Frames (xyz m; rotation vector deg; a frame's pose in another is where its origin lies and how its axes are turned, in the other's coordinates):
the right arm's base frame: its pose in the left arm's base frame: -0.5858 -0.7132 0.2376 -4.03 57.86 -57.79
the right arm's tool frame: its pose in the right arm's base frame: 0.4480 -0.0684 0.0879 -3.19 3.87 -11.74
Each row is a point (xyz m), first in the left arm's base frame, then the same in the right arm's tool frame.
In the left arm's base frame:
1: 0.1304 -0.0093 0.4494
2: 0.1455 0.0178 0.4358
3: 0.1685 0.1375 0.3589
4: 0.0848 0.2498 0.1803
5: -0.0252 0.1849 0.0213
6: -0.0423 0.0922 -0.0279
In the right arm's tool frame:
1: -1.1683 0.6095 0.2551
2: -1.1828 0.6395 0.2490
3: -1.2347 0.7551 0.1803
4: -1.2160 0.8642 -0.0178
5: -1.0651 0.8671 -0.1550
6: -0.9606 0.8473 -0.1551

